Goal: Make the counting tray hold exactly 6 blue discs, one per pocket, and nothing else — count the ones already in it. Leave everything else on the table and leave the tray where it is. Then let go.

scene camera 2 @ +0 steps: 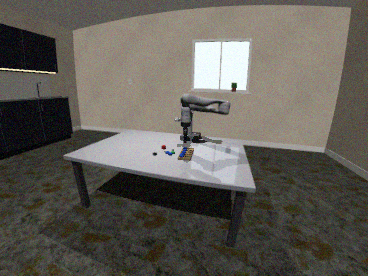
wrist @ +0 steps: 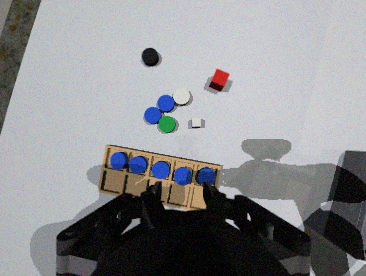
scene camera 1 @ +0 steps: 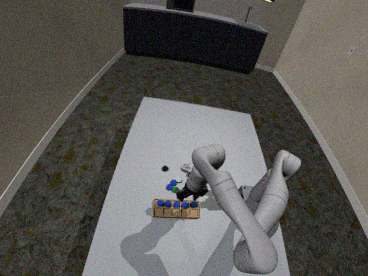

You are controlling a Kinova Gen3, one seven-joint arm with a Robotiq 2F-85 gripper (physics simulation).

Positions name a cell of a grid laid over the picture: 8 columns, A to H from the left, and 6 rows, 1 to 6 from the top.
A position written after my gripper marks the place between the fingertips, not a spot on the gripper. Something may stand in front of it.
Note:
I see my gripper (wrist: D5) and a wooden counting tray (wrist: C4).

